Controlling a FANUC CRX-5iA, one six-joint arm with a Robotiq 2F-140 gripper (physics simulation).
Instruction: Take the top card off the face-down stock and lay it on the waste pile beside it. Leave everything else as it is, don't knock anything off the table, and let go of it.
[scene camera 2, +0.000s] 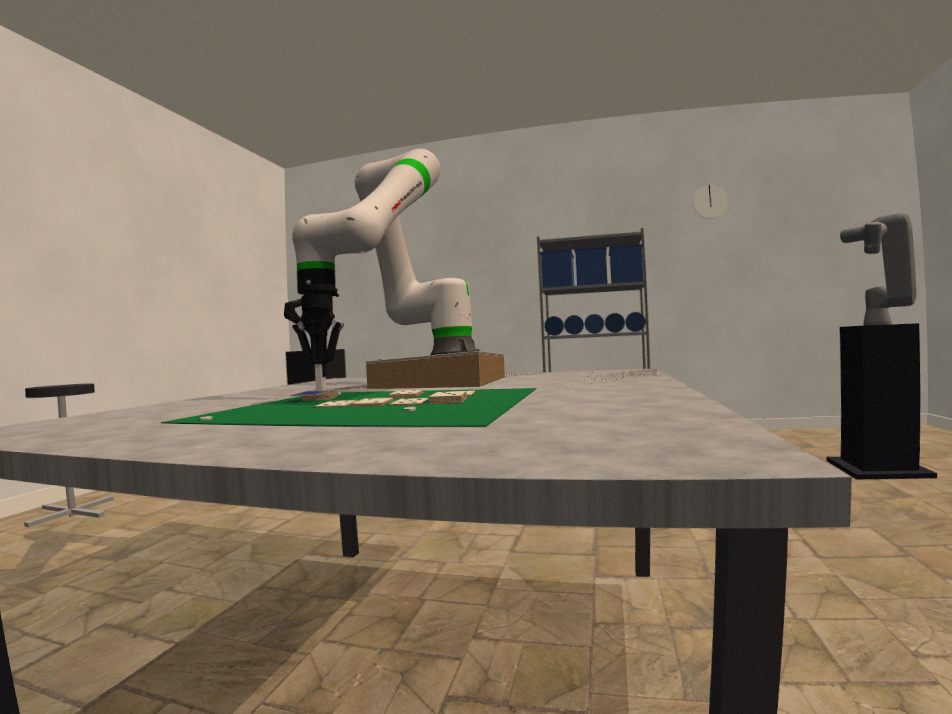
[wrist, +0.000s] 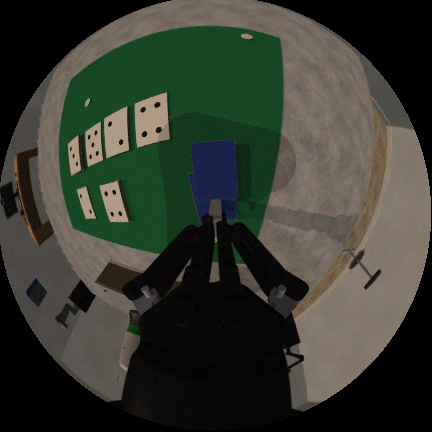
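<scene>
The face-down stock (scene camera 2: 326, 396) (wrist: 202, 212) is a blue-backed stack on the green mat (scene camera 2: 461, 415) (wrist: 220, 65). Its top card (scene camera 2: 309, 393) (wrist: 214, 170) lies shifted off the stack toward the top of the wrist view, overhanging it, with lower cards showing at its left and rear. My gripper (scene camera 2: 319, 382) (wrist: 216, 206) is shut and empty, pointing down, its tips at the top card's rear edge; contact is unclear. A face-up four-dot card or pile (wrist: 115, 201) lies left of the stock in the wrist view. I cannot tell for certain which cards form the waste pile.
Four face-up places form a row, including a four-dot card (wrist: 152, 120), a two-dot card (wrist: 116, 132) and a thicker pile (scene camera 2: 446, 397) (wrist: 74, 155). Another card (wrist: 86, 203) lies farther left. Two small pale discs (wrist: 246, 36) (wrist: 87, 102) lie on the mat.
</scene>
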